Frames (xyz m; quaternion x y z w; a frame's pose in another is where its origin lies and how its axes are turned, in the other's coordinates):
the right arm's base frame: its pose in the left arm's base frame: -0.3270 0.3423 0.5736 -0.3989 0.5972 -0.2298 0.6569
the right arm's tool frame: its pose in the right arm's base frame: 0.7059 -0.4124 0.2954 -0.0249 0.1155 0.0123 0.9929
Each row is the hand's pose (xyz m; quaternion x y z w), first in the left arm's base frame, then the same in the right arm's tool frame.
Working: the left arm's base frame: its pose in the right arm's tool frame: -0.0123 0.6184 -0.0209 0.3785 -0.6794 0.2513 0.5761

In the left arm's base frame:
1: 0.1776 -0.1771 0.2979 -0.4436 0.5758 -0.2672 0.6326
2: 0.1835 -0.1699 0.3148 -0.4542 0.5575 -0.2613 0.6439
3: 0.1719 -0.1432 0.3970 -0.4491 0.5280 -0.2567 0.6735
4: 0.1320 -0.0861 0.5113 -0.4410 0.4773 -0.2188 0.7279
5: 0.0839 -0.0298 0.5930 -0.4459 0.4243 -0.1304 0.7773
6: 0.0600 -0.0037 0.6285 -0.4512 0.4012 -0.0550 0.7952
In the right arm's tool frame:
1: -0.0553 0.2428 0.0726 0.0207 -0.1084 -0.0784 0.9908
2: -0.0714 0.2326 0.0755 0.0195 -0.1315 -0.0863 0.9874
3: -0.1410 0.1869 0.0495 0.0379 -0.1691 -0.0839 0.9813
4: -0.2526 0.1406 -0.0079 0.0502 -0.2476 -0.0621 0.9656
5: -0.3439 0.1209 -0.0665 0.0193 -0.3464 -0.0222 0.9376
6: -0.3848 0.1140 -0.0947 -0.0224 -0.4017 0.0134 0.9154

